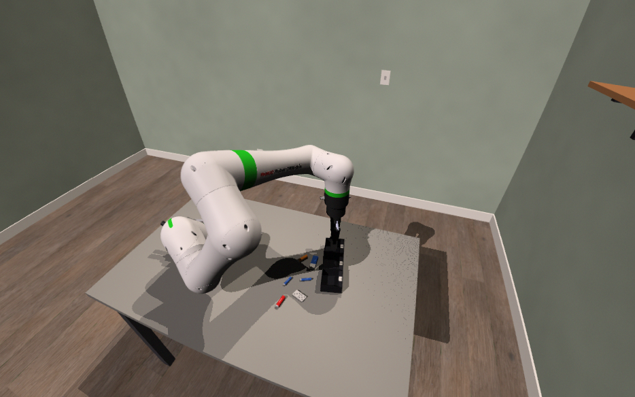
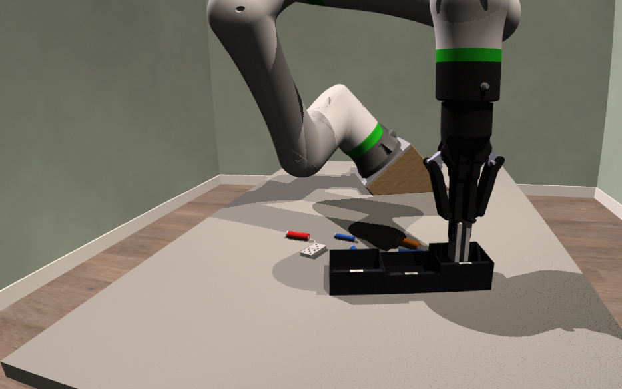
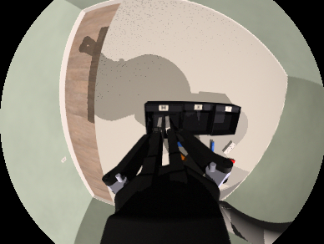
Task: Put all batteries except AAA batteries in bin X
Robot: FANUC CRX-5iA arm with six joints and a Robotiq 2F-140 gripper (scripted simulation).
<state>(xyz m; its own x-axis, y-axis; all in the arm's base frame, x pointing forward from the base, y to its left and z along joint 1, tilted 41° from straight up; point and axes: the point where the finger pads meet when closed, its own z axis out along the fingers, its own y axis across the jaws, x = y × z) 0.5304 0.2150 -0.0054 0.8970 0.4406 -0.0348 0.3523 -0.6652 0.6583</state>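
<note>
My hand is 12 cm past the orange battery, 8 cm to the left of it and 6 cm above it. Round my hand: white dotted tile (7 cm behind, 26 cm to the right, 6 cm below); then blue-and-white block battery (6 cm behind, 9 cm to the right, 6 cm below); then bin (2 cm ahead, 8 cm to the right, 4 cm below).
</note>
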